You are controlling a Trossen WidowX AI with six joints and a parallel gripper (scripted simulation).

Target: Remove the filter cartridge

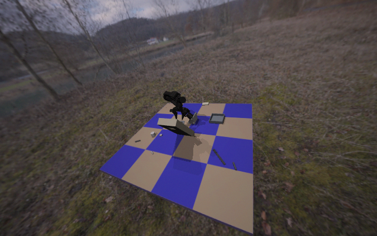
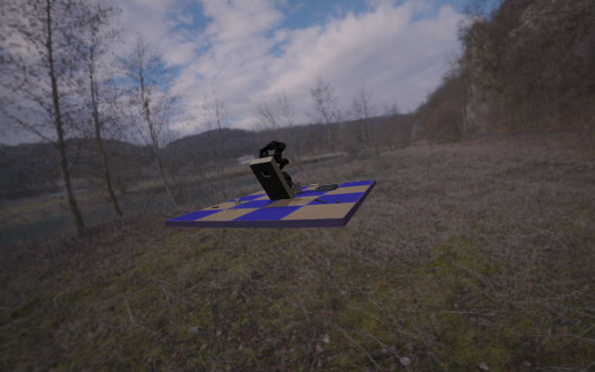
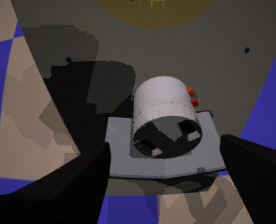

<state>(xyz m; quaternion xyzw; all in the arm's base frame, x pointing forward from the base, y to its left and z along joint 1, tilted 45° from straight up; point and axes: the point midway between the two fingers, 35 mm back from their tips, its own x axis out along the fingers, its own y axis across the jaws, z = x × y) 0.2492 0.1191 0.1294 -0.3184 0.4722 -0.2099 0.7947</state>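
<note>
The round grey filter cartridge is 30 mm below my gripper tip and 20 mm ahead of it. Also, from my gripper tip: square grey tray: 320 mm behind, 290 mm to the left, 200 mm below; tan service panel: 60 mm ahead, 40 mm below.
</note>
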